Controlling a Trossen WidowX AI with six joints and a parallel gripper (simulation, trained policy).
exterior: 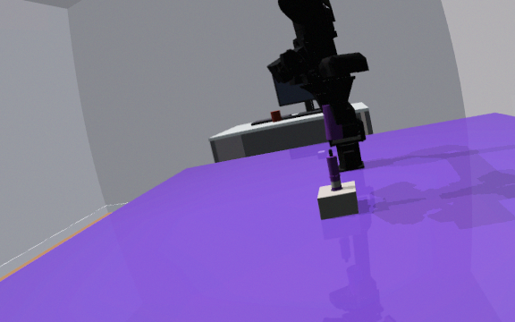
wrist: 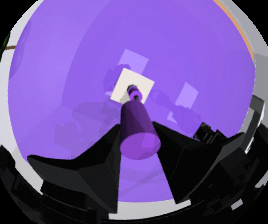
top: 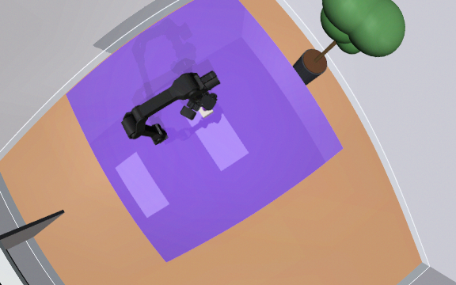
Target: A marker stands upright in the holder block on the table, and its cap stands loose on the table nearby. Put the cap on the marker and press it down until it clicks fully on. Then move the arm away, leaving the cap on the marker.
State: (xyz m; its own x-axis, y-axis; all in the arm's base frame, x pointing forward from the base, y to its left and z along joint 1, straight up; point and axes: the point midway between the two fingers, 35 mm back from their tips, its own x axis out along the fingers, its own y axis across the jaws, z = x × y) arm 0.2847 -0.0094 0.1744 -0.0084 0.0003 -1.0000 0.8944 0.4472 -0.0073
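Now: the purple marker 6 cm below my gripper tip and 2 cm to the right of it. Also, from my gripper tip: purple cap: right at my gripper tip; then holder block: 12 cm below, 2 cm to the right.
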